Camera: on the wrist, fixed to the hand. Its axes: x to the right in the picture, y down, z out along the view.
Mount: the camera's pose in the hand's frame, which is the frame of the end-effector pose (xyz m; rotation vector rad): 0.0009 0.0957 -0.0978 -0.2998 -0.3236 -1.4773
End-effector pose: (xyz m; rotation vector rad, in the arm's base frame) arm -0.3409 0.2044 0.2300 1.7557 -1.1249 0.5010
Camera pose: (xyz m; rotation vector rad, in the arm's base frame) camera -0.4084 0.2784 0.3232 1.8988 0.1249 -0.8178
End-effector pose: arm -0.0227 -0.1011 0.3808 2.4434 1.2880 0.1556
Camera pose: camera 0.0258 -0.1227 0.5069 0.7748 2.2549 -0.3870
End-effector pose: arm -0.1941 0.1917 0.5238 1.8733 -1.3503 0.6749
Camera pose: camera -0.2850 0.2507 0.6074 2.1229 0.0527 -0.5664
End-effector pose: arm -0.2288 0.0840 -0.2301 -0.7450 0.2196 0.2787
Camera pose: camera -0.2686 0.0836 -0.3610 -0.9643 -0.7034 -0.9905
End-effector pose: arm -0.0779 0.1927 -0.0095 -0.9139 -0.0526 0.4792
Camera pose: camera -0.0893 0.1690 -0.1438 -0.8440 -1.0368 -0.7881
